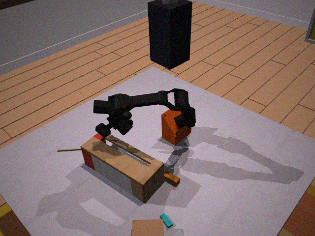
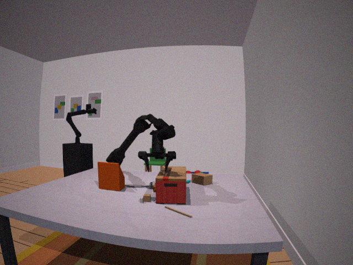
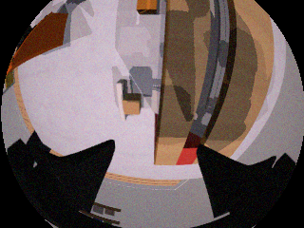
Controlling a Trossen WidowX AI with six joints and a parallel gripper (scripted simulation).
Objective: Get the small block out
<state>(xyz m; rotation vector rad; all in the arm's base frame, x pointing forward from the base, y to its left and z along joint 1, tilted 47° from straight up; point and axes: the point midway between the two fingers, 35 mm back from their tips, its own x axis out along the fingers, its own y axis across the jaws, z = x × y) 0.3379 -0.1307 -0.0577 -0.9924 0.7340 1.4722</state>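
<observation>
Right now the tan block is 13 cm below my gripper tip, 4 cm to the right of it and 4 cm behind it. Also, from my gripper tip: wooden box: 13 cm to the left, 8 cm below, 1 cm ahead; orange bar: 26 cm to the left, 13 cm below, 7 cm behind; thin wooden stick: 17 cm to the right, 14 cm below, 14 cm ahead.
</observation>
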